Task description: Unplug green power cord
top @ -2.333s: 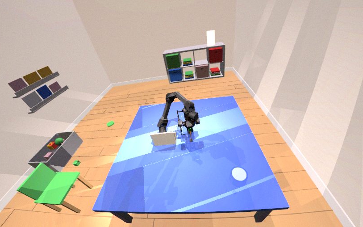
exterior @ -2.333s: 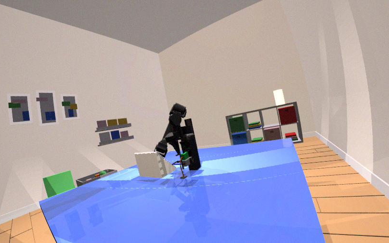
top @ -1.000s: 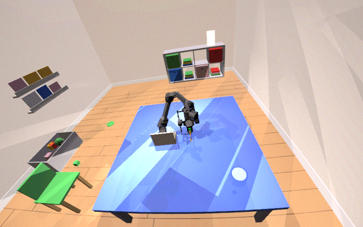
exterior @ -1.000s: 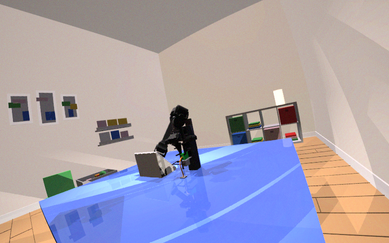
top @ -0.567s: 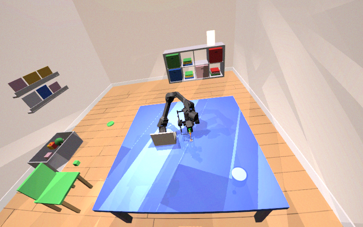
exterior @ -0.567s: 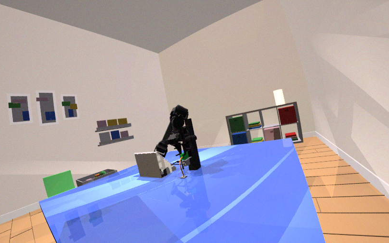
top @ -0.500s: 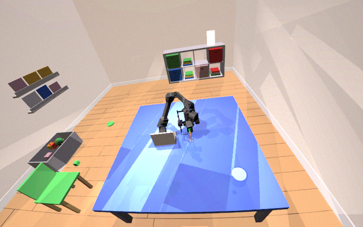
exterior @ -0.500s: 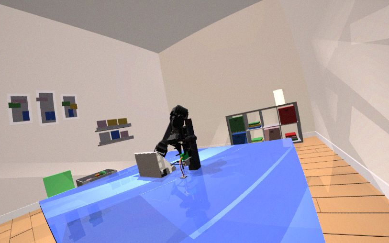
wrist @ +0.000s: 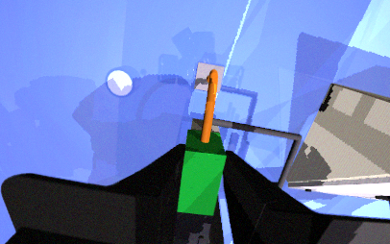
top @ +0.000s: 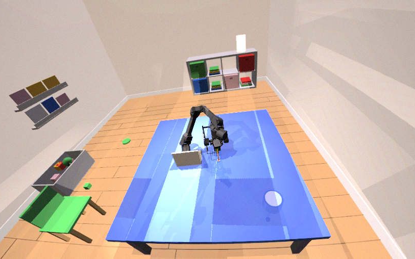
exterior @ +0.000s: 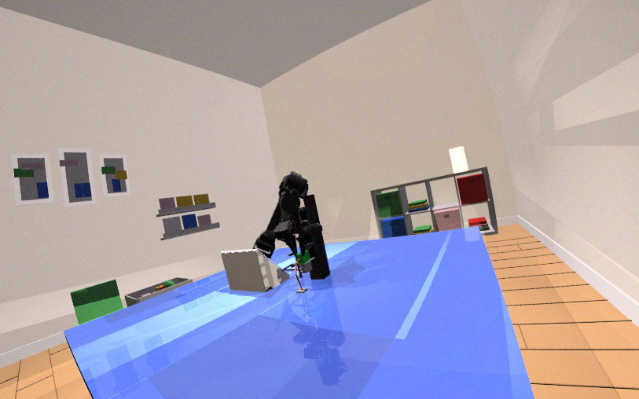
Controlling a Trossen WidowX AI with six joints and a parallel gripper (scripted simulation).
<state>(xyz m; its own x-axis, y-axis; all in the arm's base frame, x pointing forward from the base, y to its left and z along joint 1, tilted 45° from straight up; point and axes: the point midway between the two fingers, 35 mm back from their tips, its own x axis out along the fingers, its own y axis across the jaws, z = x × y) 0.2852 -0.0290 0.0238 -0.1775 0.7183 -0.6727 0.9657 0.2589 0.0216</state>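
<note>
Now: the green plug 40 mm to the left of my gripper tip and 10 mm behind it. From my gripper tip the other things lie so: grey pad 110 mm below, 30 mm to the right.
</note>
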